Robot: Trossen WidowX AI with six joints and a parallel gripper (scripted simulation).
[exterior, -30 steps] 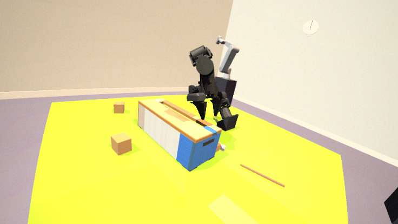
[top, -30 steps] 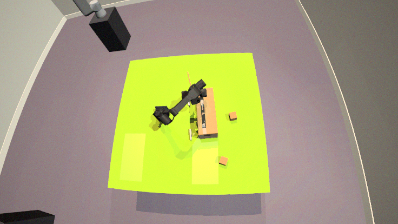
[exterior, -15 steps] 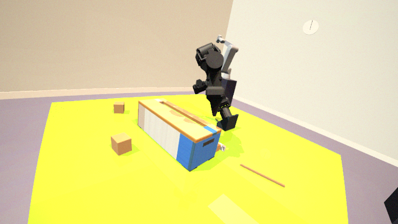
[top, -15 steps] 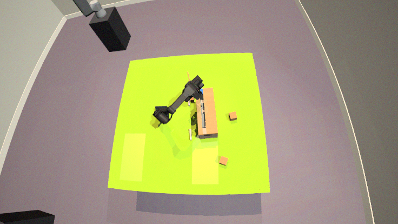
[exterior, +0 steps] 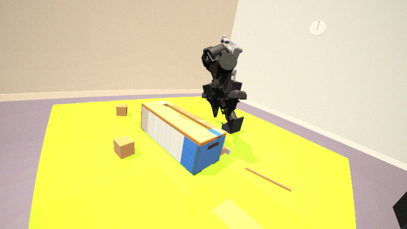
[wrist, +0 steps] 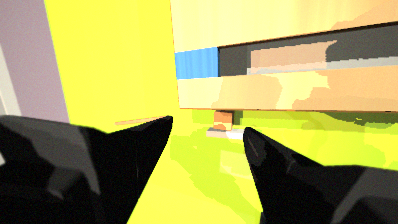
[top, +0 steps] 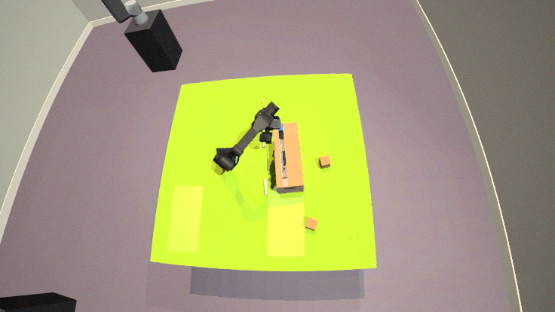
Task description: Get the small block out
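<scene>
Now: the brown block 40 mm behind my gripper tip, 10 mm to the left of it and 150 mm below it. Also, from my gripper tip: long box 60 mm ahead, 140 mm to the right, 100 mm below; thin brown stick 80 mm behind, 220 mm to the left, 160 mm below.
</scene>
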